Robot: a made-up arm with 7 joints.
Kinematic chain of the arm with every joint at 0, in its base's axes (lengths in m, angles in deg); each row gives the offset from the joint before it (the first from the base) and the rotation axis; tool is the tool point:
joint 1: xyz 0 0 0.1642 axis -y
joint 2: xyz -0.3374 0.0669 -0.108 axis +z
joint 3: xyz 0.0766 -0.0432 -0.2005 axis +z
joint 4: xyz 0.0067 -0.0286 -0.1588 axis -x
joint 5: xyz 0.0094 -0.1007 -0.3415 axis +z
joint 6: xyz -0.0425 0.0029 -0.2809 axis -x
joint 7: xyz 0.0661 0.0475 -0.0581 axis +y
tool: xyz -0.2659 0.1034 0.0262
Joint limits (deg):
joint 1: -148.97..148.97
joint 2: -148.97..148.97
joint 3: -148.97..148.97
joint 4: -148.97..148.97
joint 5: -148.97..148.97
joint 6: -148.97..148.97
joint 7: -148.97..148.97
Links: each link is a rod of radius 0.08 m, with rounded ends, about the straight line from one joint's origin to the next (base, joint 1, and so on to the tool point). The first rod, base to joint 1, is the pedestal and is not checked.
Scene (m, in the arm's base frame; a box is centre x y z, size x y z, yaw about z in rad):
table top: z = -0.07
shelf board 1: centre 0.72 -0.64 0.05 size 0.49 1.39 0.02 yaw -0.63
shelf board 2: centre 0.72 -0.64 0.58 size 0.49 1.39 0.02 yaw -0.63
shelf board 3: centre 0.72 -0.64 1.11 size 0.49 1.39 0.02 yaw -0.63
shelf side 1: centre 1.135 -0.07 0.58 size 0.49 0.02 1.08 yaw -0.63
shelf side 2: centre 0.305 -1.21 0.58 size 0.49 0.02 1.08 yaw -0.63
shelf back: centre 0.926 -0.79 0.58 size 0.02 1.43 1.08 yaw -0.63
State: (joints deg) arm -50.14 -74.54 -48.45 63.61 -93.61 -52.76 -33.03
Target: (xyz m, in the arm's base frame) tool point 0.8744 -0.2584 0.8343
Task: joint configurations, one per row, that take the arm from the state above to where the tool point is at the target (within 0.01 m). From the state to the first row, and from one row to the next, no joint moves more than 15 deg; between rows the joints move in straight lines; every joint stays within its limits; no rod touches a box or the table.
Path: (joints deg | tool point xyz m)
1: -64.13 -75.32 -49.95 76.53 -101.95 -54.97 -39.69 | -1.0406 0.0862 0.8222
2: -78.11 -76.10 -51.44 89.44 -110.29 -57.17 -46.35 | -0.6573 0.1083 1.1339
3: -92.10 -76.88 -52.94 102.36 -118.64 -59.38 -53.01 | -0.1916 0.1037 1.2321
4: -106.09 -77.66 -54.44 115.27 -126.98 -61.58 -59.67 | 0.2361 0.0666 1.1120
5: -120.08 -78.44 -55.94 128.19 -135.32 -63.79 -66.33 | 0.5245 -0.0032 0.8342
6: -134.52 -71.66 -44.20 118.17 -125.67 -49.95 -63.79 | 0.7177 -0.0895 0.8556
7: -148.97 -64.88 -32.47 108.15 -116.02 -36.11 -61.25 | 0.8744 -0.2584 0.8344

